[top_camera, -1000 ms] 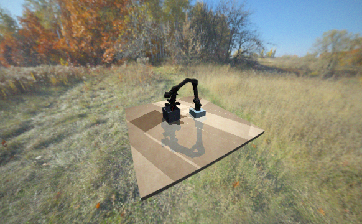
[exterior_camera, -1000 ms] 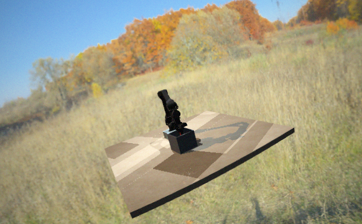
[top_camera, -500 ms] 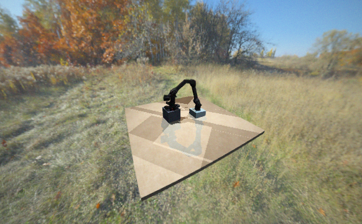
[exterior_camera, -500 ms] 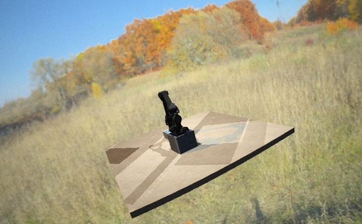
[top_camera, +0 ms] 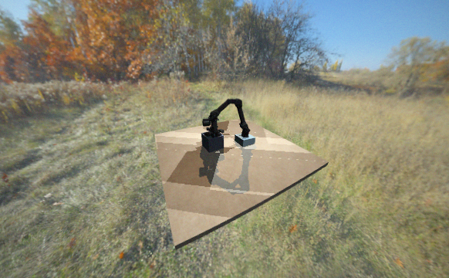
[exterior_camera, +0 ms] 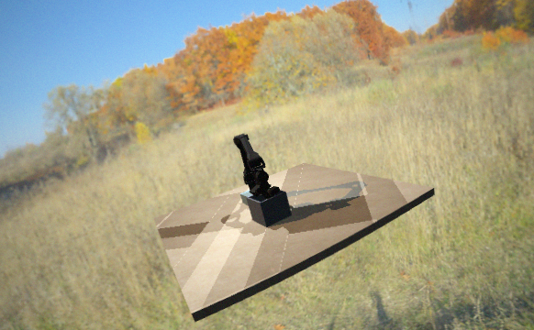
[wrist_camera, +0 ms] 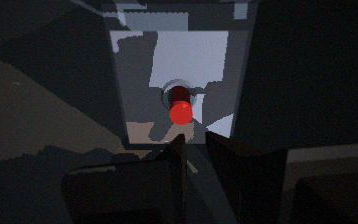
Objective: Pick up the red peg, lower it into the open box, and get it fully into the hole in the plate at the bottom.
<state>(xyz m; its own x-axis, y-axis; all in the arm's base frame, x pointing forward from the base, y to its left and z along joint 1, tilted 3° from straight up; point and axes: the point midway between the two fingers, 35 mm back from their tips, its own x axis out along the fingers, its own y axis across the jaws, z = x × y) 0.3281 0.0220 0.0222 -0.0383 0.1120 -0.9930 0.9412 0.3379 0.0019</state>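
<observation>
My gripper tip is now 20 mm to the left of the red peg, 20 mm short of it and 20 mm above it. From my gripper tip the other things lie so: pale plate 30 mm below, 20 mm to the right, 20 mm ahead.
</observation>
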